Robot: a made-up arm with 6 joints.
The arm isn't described. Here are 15 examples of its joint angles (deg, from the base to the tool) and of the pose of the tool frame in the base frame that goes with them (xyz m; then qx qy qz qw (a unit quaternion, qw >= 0)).
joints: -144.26 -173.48 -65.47 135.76 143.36 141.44
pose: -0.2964 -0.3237 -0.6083 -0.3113 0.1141 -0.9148 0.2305
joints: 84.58 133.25 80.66 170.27 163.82 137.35
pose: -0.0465 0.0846 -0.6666 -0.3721 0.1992 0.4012 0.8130
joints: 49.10 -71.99 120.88 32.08 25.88 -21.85
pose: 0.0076 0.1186 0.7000 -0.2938 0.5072 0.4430 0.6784
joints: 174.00 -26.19 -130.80 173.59 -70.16 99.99
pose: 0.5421 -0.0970 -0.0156 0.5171 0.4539 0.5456 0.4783
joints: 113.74 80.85 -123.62 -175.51 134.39 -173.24
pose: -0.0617 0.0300 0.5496 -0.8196 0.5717 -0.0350 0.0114
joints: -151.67 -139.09 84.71 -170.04 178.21 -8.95
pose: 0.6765 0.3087 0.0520 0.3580 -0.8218 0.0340 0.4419
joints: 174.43 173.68 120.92 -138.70 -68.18 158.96
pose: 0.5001 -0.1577 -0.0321 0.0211 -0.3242 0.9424 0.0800
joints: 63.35 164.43 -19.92 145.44 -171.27 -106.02
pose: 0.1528 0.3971 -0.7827 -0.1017 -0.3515 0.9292 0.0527
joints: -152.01 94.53 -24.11 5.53 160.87 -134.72
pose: -0.8478 -0.5104 0.2241 0.1015 0.8954 0.2307 0.3672
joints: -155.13 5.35 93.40 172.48 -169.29 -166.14
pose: -0.4880 -0.2785 0.4981 -0.7179 -0.0311 -0.6364 0.2804
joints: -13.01 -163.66 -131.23 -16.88 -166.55 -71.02
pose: 0.3354 -0.0198 -0.1079 0.2557 -0.7337 -0.3717 0.5081
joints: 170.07 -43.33 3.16 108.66 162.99 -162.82
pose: 0.6540 -0.1919 0.8621 0.6537 -0.6843 -0.1451 0.2888
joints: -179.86 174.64 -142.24 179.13 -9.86 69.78
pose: -0.4402 -0.0506 0.2268 -0.2046 -0.2968 0.5284 0.7687
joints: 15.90 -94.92 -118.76 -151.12 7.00 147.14
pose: -0.0862 0.0214 -0.5137 -0.1538 0.9272 0.0073 0.3414
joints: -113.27 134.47 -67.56 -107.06 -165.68 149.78
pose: -0.2613 -0.7910 -0.0235 0.1401 0.8389 0.4595 0.2559
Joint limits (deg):
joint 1: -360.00..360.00
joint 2: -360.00..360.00
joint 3: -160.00..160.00
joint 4: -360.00..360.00
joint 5: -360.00..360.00
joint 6: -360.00..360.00
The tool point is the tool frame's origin. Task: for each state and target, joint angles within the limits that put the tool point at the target. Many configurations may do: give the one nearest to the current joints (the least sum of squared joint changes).
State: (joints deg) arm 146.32 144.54 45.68 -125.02 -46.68 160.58
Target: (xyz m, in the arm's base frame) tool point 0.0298 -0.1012 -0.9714
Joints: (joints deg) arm 161.19 155.13 44.25 -132.65 -31.17 160.58
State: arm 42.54 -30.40 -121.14 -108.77 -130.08 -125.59
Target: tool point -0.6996 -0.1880 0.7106
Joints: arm 25.34 -17.62 -62.67 -115.73 -112.17 -125.59
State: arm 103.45 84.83 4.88 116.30 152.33 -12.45
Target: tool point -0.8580 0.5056 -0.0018
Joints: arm 144.71 87.21 19.79 114.79 157.53 -12.45
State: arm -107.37 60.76 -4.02 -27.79 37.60 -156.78
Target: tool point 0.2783 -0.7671 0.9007
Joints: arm -71.27 62.70 -33.55 -27.26 47.94 -156.78
